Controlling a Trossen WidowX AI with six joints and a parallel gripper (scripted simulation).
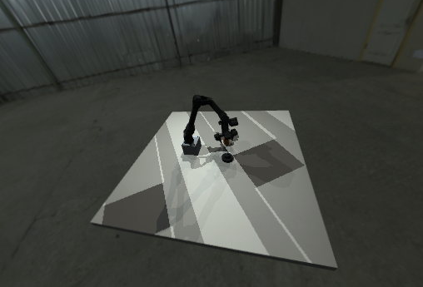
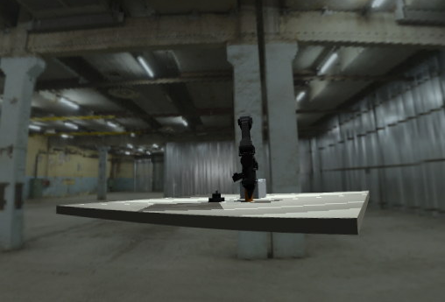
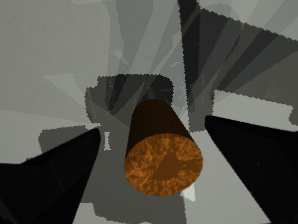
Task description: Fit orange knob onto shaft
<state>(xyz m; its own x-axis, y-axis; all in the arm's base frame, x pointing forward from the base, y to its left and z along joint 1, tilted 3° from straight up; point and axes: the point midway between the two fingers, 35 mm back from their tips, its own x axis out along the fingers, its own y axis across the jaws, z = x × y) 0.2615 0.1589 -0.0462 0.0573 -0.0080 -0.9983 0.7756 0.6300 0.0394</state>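
My gripper tip is now 60 mm short of the dark round pedestal, 170 mm to the left of it and 20 mm below it. Round my gripper tip: orange knob (30 mm above).
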